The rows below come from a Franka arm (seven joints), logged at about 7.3 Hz.
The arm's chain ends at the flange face. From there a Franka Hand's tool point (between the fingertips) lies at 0.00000 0.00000 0.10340 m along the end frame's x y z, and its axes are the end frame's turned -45 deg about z.
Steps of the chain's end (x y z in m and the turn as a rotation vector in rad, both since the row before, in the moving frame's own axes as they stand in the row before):
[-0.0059 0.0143 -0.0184 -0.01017 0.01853 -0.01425]
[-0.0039 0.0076 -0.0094 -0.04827 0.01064 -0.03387]
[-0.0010 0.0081 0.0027 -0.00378 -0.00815 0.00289]
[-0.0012 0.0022 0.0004 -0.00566 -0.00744 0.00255]
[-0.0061 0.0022 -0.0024 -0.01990 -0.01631 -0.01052]
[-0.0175 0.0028 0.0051 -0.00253 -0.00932 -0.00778]
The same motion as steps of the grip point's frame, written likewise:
[-0.0137 0.0080 -0.0184 -0.02029 0.00591 -0.01425]
[-0.0108 0.0070 -0.0095 -0.04166 -0.02661 -0.03387]
[-0.0073 0.0047 0.0027 0.00309 -0.00844 0.00289]
[-0.0034 0.0006 0.0004 0.00126 -0.00926 0.00255]
[-0.0085 -0.0025 -0.0024 -0.00254 -0.02560 -0.01052]
[-0.0152 -0.0109 0.0051 0.00480 -0.00838 -0.00778]

